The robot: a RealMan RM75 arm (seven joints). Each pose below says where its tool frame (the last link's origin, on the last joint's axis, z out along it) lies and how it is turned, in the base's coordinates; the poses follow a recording.
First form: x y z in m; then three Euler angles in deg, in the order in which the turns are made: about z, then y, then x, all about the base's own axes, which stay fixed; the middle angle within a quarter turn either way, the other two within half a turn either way.
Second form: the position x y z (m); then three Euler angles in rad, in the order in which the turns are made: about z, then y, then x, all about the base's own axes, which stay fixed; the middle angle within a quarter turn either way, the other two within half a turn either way. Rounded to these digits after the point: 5 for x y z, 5 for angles.
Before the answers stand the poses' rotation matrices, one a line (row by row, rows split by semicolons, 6 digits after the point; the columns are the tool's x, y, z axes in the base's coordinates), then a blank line. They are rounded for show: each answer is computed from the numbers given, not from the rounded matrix.
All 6 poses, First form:
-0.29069 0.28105 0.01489 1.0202 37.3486 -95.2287
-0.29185 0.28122 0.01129 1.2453 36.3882 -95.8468
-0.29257 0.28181 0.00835 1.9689 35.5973 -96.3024
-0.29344 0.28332 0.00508 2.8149 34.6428 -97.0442
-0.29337 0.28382 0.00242 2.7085 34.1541 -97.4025
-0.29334 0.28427 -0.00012 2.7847 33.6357 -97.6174
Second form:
0.794833 -0.014154 0.606663; -0.605665 -0.080360 0.791651; 0.037546 -0.996665 -0.072446
0.804826 -0.017495 0.593253; -0.592241 -0.089019 0.800828; 0.038800 -0.995876 -0.082006
0.812648 -0.027937 0.582085; -0.581997 -0.089833 0.808214; 0.029712 -0.995565 -0.089262
0.821719 -0.040403 0.568458; -0.569509 -0.094781 0.816502; 0.020890 -0.994678 -0.100893
0.826606 -0.039105 0.561421; -0.562208 -0.102386 0.820634; 0.025391 -0.993976 -0.106618
0.831593 -0.040449 0.553910; -0.554814 -0.105728 0.825229; 0.025184 -0.993572 -0.110364

-0.29069 0.28105 0.01489 0.01781 0.65186 -1.66205
-0.29185 0.28122 0.01129 0.02173 0.63509 -1.67284
-0.29257 0.28181 0.00835 0.03436 0.62129 -1.68079
-0.29344 0.28332 0.00508 0.04913 0.60463 -1.69374
-0.29337 0.28382 0.00242 0.04727 0.59610 -1.69999
-0.29334 0.28427 -0.00012 0.04860 0.58705 -1.70375

